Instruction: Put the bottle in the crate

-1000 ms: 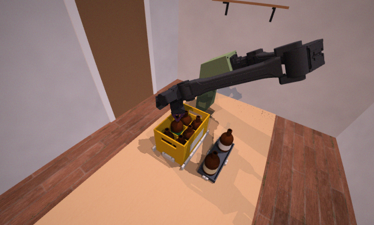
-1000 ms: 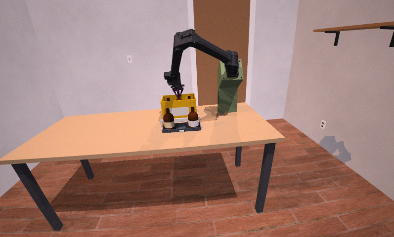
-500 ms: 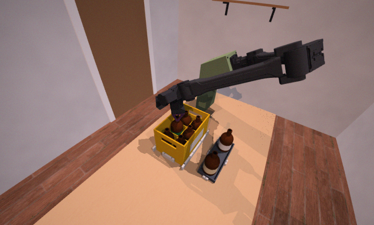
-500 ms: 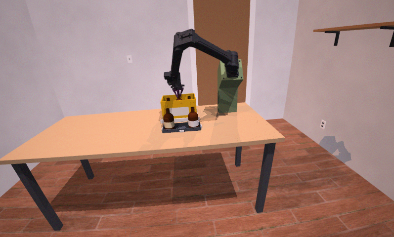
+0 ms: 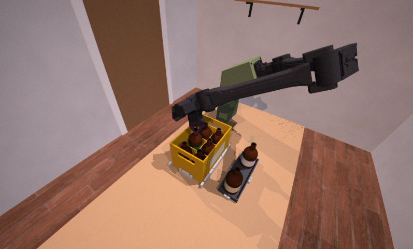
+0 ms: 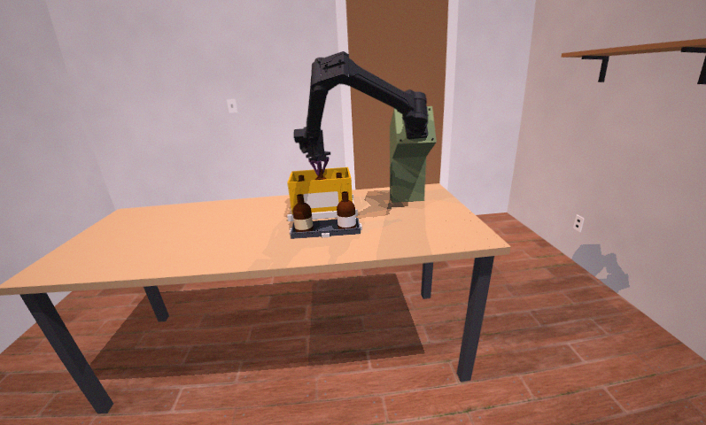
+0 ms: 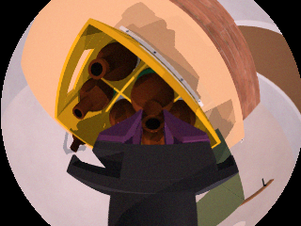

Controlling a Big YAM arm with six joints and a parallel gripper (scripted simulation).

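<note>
Right now the glass bottle is 60 mm below my hand. The rest, counted from my hand: dark tray (20 mm behind, 270 mm to the left, 160 mm below); then yellow crate (40 mm to the left, 90 mm below).
</note>
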